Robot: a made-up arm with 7 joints. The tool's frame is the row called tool.
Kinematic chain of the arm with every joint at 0, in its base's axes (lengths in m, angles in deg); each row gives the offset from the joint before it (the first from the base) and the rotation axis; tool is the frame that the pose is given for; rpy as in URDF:
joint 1: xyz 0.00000 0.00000 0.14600 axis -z
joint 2: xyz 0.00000 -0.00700 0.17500 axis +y
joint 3: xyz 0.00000 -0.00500 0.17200 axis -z
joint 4: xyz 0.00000 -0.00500 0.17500 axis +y
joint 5: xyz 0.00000 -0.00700 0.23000 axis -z
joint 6: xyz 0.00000 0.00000 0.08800 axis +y
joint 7: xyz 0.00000 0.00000 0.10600 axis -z
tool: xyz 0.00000 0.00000 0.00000 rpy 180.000 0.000 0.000
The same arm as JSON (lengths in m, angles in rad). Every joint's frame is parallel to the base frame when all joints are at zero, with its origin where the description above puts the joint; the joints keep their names.
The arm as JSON. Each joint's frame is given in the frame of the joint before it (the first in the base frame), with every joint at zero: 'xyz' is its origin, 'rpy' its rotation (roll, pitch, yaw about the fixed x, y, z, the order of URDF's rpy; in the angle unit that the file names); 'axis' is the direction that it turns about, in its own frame. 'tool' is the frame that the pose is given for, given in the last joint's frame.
{
  "units": {
    "length": "m",
    "angle": "rad"
  },
  "joints": [
    {
      "name": "joint 1",
      "type": "revolute",
      "origin": {
        "xyz": [
          0.0,
          0.0,
          0.146
        ],
        "rpy": [
          0.0,
          0.0,
          0.0
        ]
      },
      "axis": [
        0.0,
        0.0,
        -1.0
      ]
    },
    {
      "name": "joint 2",
      "type": "revolute",
      "origin": {
        "xyz": [
          0.0,
          -0.007,
          0.175
        ],
        "rpy": [
          0.0,
          0.0,
          0.0
        ]
      },
      "axis": [
        0.0,
        1.0,
        0.0
      ]
    },
    {
      "name": "joint 3",
      "type": "revolute",
      "origin": {
        "xyz": [
          0.0,
          -0.005,
          0.172
        ],
        "rpy": [
          0.0,
          0.0,
          0.0
        ]
      },
      "axis": [
        0.0,
        0.0,
        -1.0
      ]
    },
    {
      "name": "joint 4",
      "type": "revolute",
      "origin": {
        "xyz": [
          0.0,
          -0.005,
          0.175
        ],
        "rpy": [
          0.0,
          0.0,
          0.0
        ]
      },
      "axis": [
        0.0,
        1.0,
        0.0
      ]
    },
    {
      "name": "joint 5",
      "type": "revolute",
      "origin": {
        "xyz": [
          0.0,
          -0.007,
          0.23
        ],
        "rpy": [
          0.0,
          0.0,
          0.0
        ]
      },
      "axis": [
        0.0,
        0.0,
        -1.0
      ]
    },
    {
      "name": "joint 6",
      "type": "revolute",
      "origin": {
        "xyz": [
          0.0,
          0.0,
          0.088
        ],
        "rpy": [
          0.0,
          0.0,
          0.0
        ]
      },
      "axis": [
        0.0,
        1.0,
        0.0
      ]
    },
    {
      "name": "joint 7",
      "type": "revolute",
      "origin": {
        "xyz": [
          0.0,
          0.0,
          0.106
        ],
        "rpy": [
          0.0,
          0.0,
          0.0
        ]
      },
      "axis": [
        0.0,
        0.0,
        -1.0
      ]
    }
  ],
  "tool": {
    "origin": {
      "xyz": [
        0.0,
        0.0,
        0.0
      ],
      "rpy": [
        3.1416,
        0.0,
        0.0
      ]
    }
  }
}

